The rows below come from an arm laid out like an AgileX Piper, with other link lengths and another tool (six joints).
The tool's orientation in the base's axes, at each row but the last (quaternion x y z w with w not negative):
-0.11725, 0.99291, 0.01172, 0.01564
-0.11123, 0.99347, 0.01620, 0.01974
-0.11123, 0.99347, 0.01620, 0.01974
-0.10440, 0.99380, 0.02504, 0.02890
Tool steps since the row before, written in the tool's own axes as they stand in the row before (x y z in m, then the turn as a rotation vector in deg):
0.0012, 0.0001, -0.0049, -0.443, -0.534, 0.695
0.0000, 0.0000, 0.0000, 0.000, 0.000, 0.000
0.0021, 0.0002, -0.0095, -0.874, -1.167, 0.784
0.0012, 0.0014, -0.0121, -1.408, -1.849, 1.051
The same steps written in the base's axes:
-0.0013, -0.0003, 0.0049, 0.575, -0.397, -0.690
0.0000, 0.0000, 0.0000, 0.000, 0.000, 0.000
-0.0024, -0.0006, 0.0094, 1.138, -0.916, -0.778
-0.0021, 0.0004, 0.0121, 1.816, -1.458, -1.041

